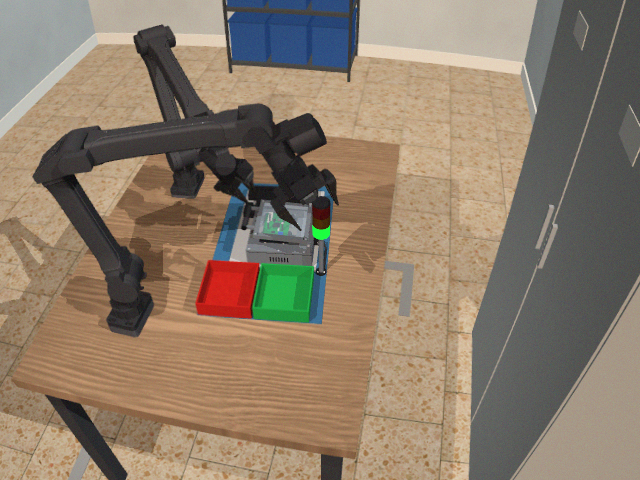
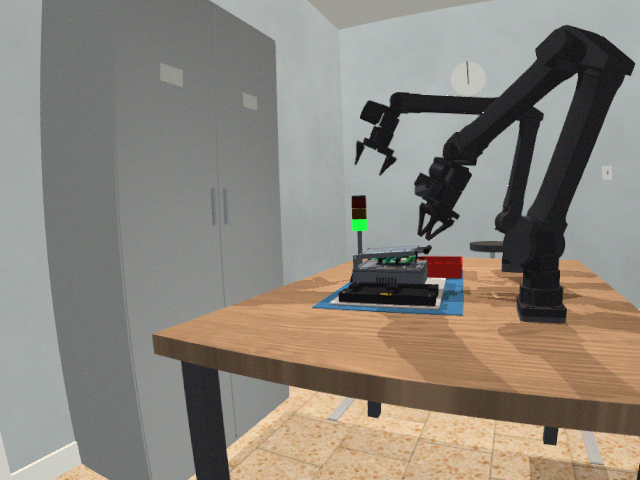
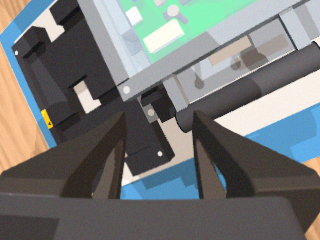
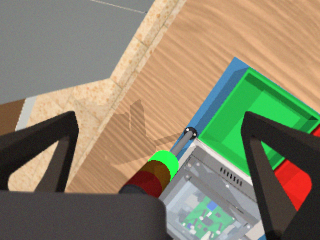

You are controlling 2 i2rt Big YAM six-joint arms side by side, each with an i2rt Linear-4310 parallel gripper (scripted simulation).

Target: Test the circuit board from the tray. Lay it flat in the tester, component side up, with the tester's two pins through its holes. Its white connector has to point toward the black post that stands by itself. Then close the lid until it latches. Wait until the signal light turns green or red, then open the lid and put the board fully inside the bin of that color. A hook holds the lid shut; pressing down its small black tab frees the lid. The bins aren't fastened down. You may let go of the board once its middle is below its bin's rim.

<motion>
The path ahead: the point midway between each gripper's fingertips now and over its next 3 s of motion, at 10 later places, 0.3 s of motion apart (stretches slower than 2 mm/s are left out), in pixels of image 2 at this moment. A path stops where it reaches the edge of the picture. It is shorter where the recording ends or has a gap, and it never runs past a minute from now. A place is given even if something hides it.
My left gripper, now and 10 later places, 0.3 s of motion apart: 423, 237; 423, 236; 426, 233; 430, 235; 435, 250; 436, 249; 432, 247; 427, 248; 425, 250; 424, 249; 424, 250
My right gripper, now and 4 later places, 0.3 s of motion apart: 367, 170; 367, 162; 368, 149; 367, 140; 367, 131
</motion>
